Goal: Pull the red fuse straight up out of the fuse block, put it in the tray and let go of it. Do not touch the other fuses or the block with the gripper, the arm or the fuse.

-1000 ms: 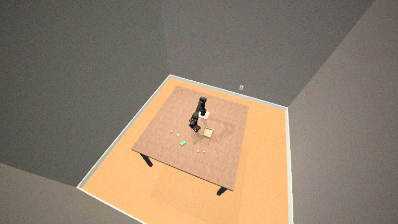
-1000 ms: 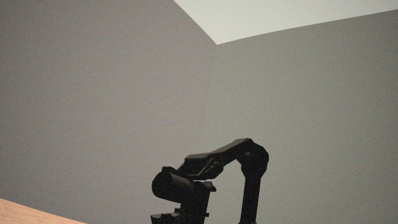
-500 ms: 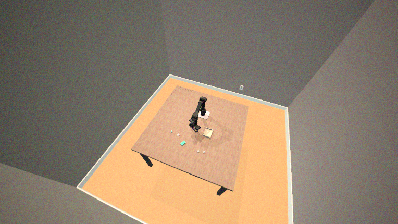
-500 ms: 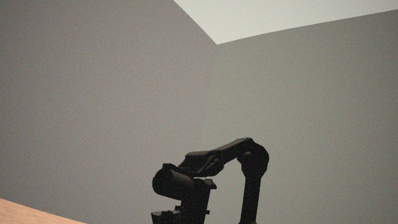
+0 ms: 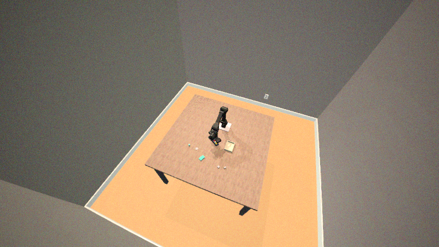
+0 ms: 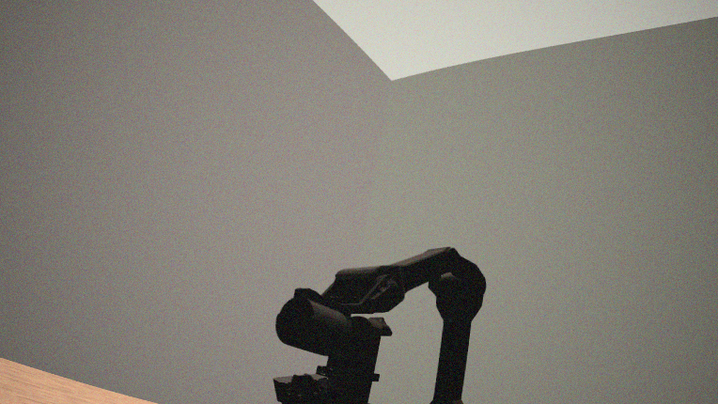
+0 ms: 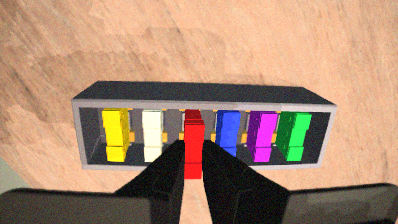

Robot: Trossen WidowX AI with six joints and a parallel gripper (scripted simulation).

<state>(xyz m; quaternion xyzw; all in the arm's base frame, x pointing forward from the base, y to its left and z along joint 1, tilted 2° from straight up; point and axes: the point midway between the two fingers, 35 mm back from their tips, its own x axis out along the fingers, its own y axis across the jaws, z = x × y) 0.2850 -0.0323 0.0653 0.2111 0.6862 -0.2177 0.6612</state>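
Now: gripper tip 10 mm past the blue fuse, 20 mm to the left of it and 20 mm above it. From my gripper tip the other things lie so: purple fuse (20 mm behind, 30 mm to the right, 20 mm below); white fuse (10 mm ahead, 20 mm to the left, 20 mm below); red fuse (10 mm below).
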